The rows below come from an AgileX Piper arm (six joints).
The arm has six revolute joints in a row. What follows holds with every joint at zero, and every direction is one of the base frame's. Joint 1 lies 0.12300 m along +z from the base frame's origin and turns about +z. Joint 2 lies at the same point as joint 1 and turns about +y. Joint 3 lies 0.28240 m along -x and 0.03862 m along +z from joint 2 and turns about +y. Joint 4 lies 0.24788 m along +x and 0.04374 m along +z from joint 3 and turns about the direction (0.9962, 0, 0.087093). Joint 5 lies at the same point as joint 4 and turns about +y. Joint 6 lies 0.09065 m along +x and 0.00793 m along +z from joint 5 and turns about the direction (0.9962, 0, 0.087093). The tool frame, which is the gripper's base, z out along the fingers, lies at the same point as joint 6; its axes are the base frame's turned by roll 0.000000, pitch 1.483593 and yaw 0.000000 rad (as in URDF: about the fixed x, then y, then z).
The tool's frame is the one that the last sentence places.
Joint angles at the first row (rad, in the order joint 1, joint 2, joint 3, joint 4, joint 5, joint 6):
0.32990, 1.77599, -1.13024, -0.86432, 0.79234, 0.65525
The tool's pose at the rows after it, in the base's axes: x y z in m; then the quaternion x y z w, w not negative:
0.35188, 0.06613, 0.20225, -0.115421, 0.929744, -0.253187, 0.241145
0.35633, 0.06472, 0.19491, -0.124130, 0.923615, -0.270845, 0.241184
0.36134, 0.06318, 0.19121, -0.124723, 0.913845, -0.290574, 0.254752
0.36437, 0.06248, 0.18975, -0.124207, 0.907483, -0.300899, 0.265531
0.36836, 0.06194, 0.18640, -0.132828, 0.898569, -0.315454, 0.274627
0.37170, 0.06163, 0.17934, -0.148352, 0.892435, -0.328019, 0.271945
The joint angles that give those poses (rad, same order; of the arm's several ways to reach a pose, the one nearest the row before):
0.32758, 1.79672, -1.13154, -0.89753, 0.79144, 0.67047
0.32631, 1.82451, -1.13156, -0.95711, 0.79144, 0.70111
0.32634, 1.84563, -1.13154, -1.04521, 0.79144, 0.77004
0.32633, 1.85649, -1.13153, -1.09997, 0.79034, 0.81569
0.32633, 1.87420, -1.13157, -1.16750, 0.78939, 0.85449
0.32552, 1.89886, -1.13154, -1.21169, 0.78937, 0.86323

